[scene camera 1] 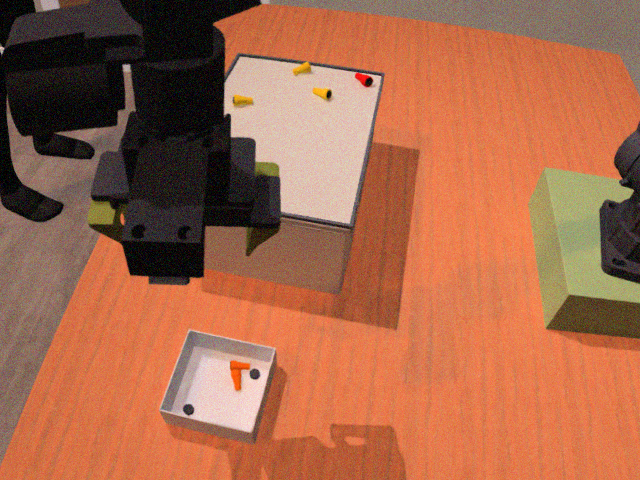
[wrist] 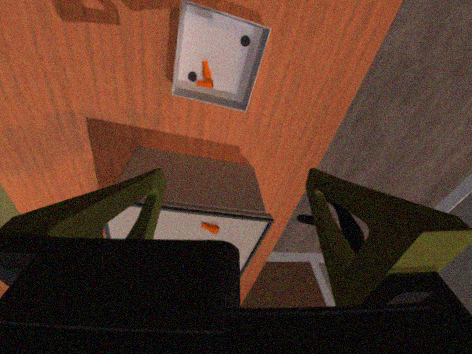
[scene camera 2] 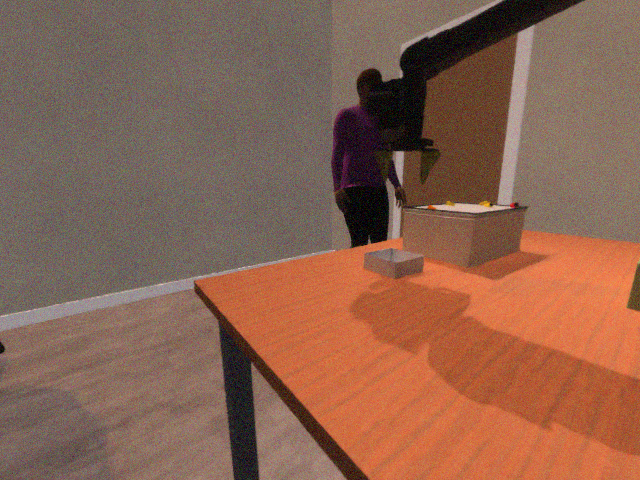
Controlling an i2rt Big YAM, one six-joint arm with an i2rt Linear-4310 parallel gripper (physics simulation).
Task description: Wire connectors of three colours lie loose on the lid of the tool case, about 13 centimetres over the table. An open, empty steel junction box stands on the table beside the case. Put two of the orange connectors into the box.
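Places are measured from the arm's base along level axes (x ahead, y left, z up), in centimetres.
Pixels of known places: gripper, between the fingertips: (wrist: 235,176) (scene camera 2: 402,182); arm's base, origin of its link: (scene camera 1: 630,246).
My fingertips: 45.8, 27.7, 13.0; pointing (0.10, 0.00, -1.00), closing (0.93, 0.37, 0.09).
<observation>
Ahead of a thing's pixels: the offset from my fingertips to its top centre, as dx, dy, dz.
The open junction box {-2.1, +3.6, -17.2} (scene camera 1: 206,408) (scene camera 2: 393,266) (wrist: 217,45) stands on the table beside the case. Inside it, one orange connector {-2.8, +0.1, -19.6} (scene camera 1: 239,365) (wrist: 205,84) lies against another orange connector {-3.2, +1.8, -19.6} (scene camera 1: 236,380) (wrist: 206,69). A third orange connector {+2.6, -14.1, -6.3} (scene camera 2: 431,207) (wrist: 210,228) lies on the lid of the tool case {+1.9, -26.6, -7.1} (scene camera 1: 310,155) (scene camera 2: 439,235) (wrist: 200,180) near its box-side edge; my gripper hides it in scene camera 1. My gripper (scene camera 1: 180,248) (scene camera 2: 404,180) (wrist: 235,176) is open and empty, high above the lid's near edge and apart from everything.
Yellow connectors {-1.0, -34.4, -6.0} (scene camera 1: 322,93) (scene camera 2: 485,204) and a red connector {-5.4, -39.7, -5.9} (scene camera 1: 363,79) (scene camera 2: 514,205) lie toward the lid's far side. A green block (scene camera 1: 573,222) bears the arm's base at the right. A person in purple (scene camera 2: 359,155) stands beyond the table.
</observation>
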